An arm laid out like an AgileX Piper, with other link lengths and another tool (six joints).
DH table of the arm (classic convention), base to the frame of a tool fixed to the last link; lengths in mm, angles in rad. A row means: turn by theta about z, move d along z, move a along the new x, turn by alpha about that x. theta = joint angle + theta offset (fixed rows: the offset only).
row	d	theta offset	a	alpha
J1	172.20	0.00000	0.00	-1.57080
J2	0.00	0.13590	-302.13	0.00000
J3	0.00	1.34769	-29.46	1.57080
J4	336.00	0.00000	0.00	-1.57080
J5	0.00	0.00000	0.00	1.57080
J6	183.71	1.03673	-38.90	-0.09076
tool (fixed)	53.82	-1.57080	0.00	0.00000
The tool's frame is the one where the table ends.
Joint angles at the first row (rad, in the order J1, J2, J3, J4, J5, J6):
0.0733 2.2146 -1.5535 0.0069 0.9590 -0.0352
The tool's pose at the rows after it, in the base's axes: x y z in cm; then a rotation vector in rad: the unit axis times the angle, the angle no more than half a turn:
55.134 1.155 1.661 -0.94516 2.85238 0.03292
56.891 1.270 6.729 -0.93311 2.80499 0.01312
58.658 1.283 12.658 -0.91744 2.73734 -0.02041
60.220 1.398 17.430 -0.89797 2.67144 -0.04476
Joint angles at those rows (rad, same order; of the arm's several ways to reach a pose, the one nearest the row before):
0.0733 2.1891 -1.5869 0.0069 1.0053 -0.0352
0.0733 2.1467 -1.6711 0.0058 1.0814 -0.0352
0.0733 2.1030 -1.7694 0.0000 1.1506 -0.0352
0.0733 2.0850 -1.8682 0.0000 1.1968 -0.0352

